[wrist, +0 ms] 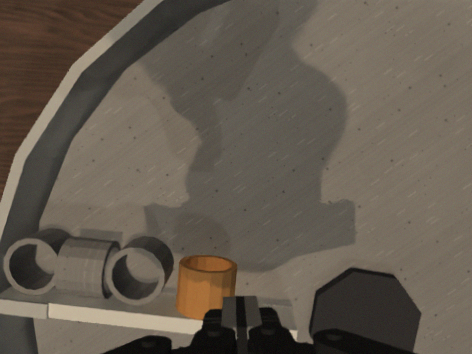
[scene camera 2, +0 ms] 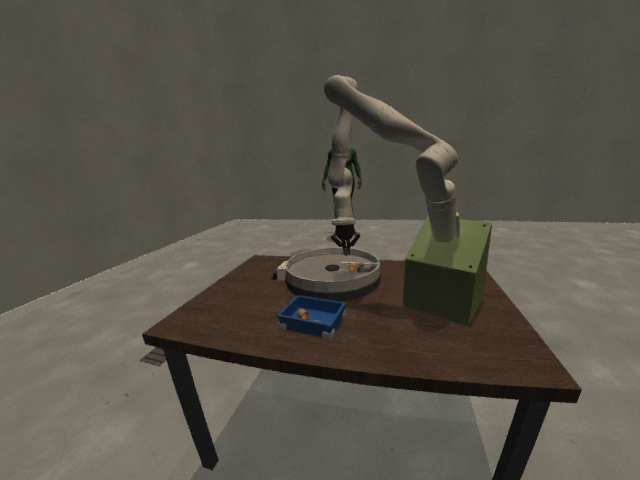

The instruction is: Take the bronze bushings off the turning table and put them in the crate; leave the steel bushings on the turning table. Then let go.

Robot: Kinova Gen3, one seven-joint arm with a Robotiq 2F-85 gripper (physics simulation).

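Seen in the pictures: gripper, fingertip midpoint: (wrist: 240,320) (scene camera 2: 347,255); arm's base, link origin: (scene camera 2: 445,233).
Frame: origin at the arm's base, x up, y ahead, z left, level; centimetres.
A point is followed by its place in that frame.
The round grey turning table (scene camera 2: 310,280) @[x -17.6, y 48.0, z 12.3 cm] (wrist: 400,150) @[x -20.7, y 45.8, z 1.7 cm] has a raised rim and a pale bar (wrist: 125,318) @[x -17.4, y 32.6, z -9.6 cm] across part of it. A bronze bushing (scene camera 2: 352,267) @[x -18.0, y 35.5, z -6.4 cm] (wrist: 206,287) @[x -17.5, y 36.5, z -7.1 cm] lies against the bar. Three steel bushings lie in a row left of it in the wrist view: one at the rim (wrist: 14,265) @[x -18.6, y 25.6, z -8.5 cm], one on its side (wrist: 82,267) @[x -17.5, y 29.9, z -7.4 cm] and one nearest the bronze bushing (wrist: 165,260) @[x -19.0, y 33.9, z -6.7 cm]. The blue crate (scene camera 2: 305,326) @[x -23.2, y 41.5, z 33.7 cm] stands in front and holds bronze bushings (scene camera 2: 302,313) @[x -22.6, y 45.1, z 27.8 cm], partly hidden by its wall. My gripper (scene camera 2: 346,252) @[x -13.0, y 38.3, z -6.5 cm] (wrist: 240,320) @[x -13.0, y 38.3, z -6.5 cm] is shut and empty, above the turning table.
A dark hub (wrist: 365,310) @[x -19.9, y 45.6, z -7.6 cm] (scene camera 2: 332,267) @[x -19.9, y 45.5, z -7.8 cm] sits at the turning table's middle. A small white device (scene camera 2: 281,270) @[x -20.8, y 68.1, z -1.4 cm] stands at its left. The green base block (scene camera 2: 439,284) @[x -14.2, y 1.8, z 13.0 cm] carries the arm at the right of the wooden table (scene camera 2: 413,346) @[x -25.9, y 8.9, z 31.7 cm]. A person in green (scene camera 2: 355,160) stands behind the arm.
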